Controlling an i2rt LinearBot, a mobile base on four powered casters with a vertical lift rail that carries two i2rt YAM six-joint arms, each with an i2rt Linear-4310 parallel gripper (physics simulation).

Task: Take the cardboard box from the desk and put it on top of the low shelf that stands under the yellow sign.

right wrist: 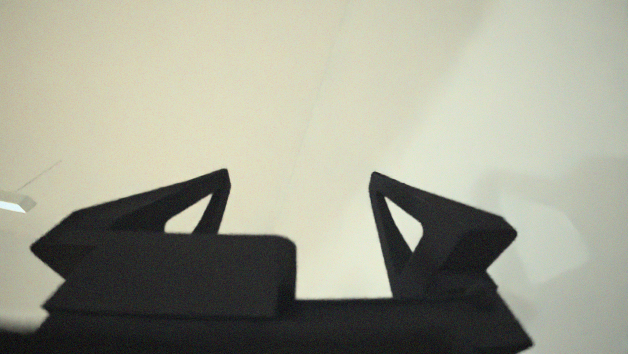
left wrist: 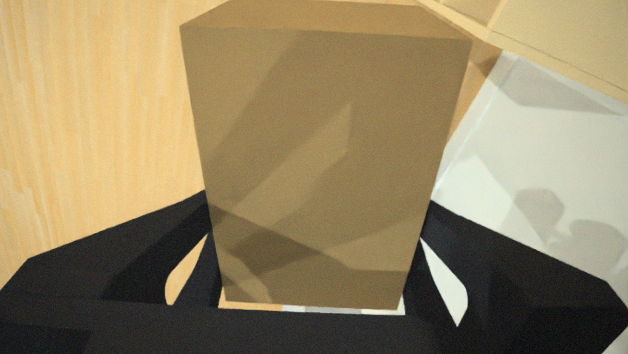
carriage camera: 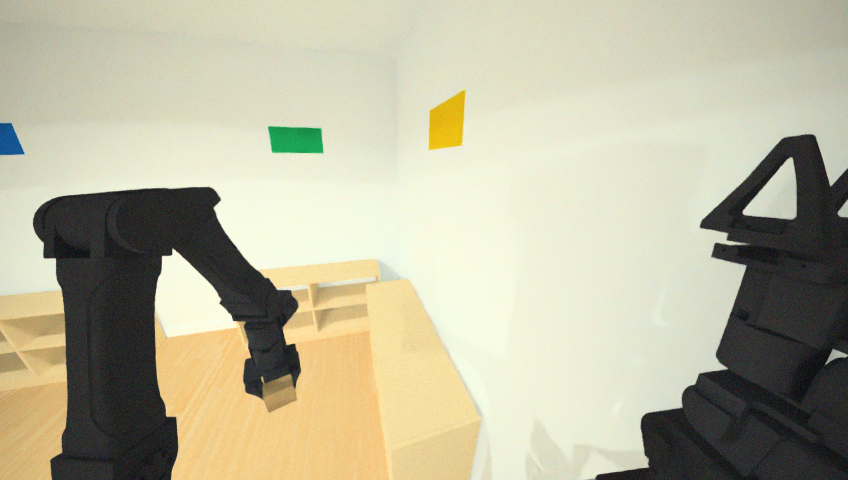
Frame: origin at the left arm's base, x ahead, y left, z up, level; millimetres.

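Seen in the pictures: left gripper, between the fingertips: (left wrist: pixel 316 194) (carriage camera: pixel 280 392); right gripper, between the fingertips: (right wrist: pixel 300 178) (carriage camera: pixel 843 140).
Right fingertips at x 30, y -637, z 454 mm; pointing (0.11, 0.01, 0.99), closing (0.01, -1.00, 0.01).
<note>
A point is followed by its place in that frame.
The cardboard box (carriage camera: pixel 279 393) {y -14, x 243, z -68 mm} (left wrist: pixel 320 150) {y 20, x 296, z -61 mm} is held in the air between the fingers of my left gripper (carriage camera: pixel 273 380) {y 0, x 264, z -92 mm} (left wrist: pixel 316 194) {y 0, x 264, z -92 mm}, which is shut on it. In the carriage camera it hangs over the floor, left of the low shelf (carriage camera: pixel 416 356) {y -334, x 790, z -541 mm} (left wrist: pixel 565 35) {y -335, x 450, z -541 mm}. That shelf stands against the right wall, under the yellow sign (carriage camera: pixel 446 121) {y -465, x 1024, z 611 mm}; its top shows bare in the carriage camera. In the left wrist view the shelf's edge shows at the upper right, beyond the box. My right gripper (right wrist: pixel 300 178) {y -637, x 31, z 454 mm} is open and empty, raised in front of the wall. The desk does not show.
Another low shelf (carriage camera: pixel 324 274) {y 485, x 1713, z -541 mm} stands at the back under the green sign (carriage camera: pixel 296 139) {y 677, x 1949, z 605 mm}, its right end near the yellow-sign shelf. A further shelf (carriage camera: pixel 29 304) {y 2505, x 1189, z -541 mm} stands at the left, partly behind my left arm. A blue sign (carriage camera: pixel 8 139) {y 2471, x 1453, z 597 mm} is at the left edge. The white wall rises at the right.
</note>
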